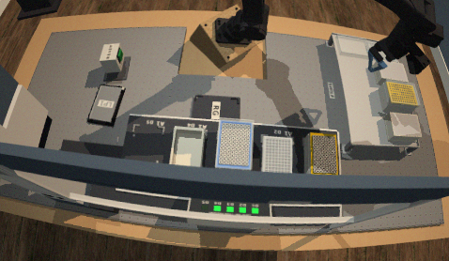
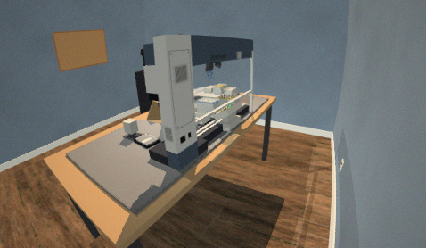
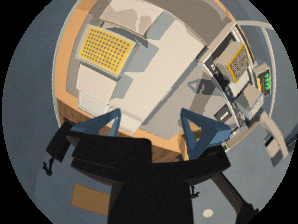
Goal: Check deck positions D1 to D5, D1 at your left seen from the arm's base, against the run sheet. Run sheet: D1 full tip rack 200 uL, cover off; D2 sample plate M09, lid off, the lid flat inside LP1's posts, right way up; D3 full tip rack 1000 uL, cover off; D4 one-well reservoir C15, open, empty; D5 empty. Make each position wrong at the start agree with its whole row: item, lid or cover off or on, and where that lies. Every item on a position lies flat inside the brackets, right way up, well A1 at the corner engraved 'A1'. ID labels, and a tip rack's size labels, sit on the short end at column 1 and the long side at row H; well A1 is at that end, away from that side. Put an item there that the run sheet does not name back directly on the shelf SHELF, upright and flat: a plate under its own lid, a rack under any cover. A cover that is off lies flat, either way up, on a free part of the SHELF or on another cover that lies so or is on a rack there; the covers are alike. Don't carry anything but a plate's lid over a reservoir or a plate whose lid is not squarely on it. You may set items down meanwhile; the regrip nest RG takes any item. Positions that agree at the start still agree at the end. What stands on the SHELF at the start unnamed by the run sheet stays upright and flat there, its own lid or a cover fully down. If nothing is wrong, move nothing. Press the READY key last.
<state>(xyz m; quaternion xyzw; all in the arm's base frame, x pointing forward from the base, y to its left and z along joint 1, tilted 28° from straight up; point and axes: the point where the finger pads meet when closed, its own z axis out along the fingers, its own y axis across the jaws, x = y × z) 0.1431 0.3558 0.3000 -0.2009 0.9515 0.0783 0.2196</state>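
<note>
Now: the blue-framed tip rack 190 mm ahead of my hand, 460 mm to the right of it and 100 mm below it. The rest, counted from my hand: white well plate 210 mm ahead, 330 mm to the right, 170 mm below; yellow-framed tip rack 220 mm ahead, 210 mm to the right, 130 mm below; shelf 20 mm behind, 80 mm to the left, 160 mm below.
</note>
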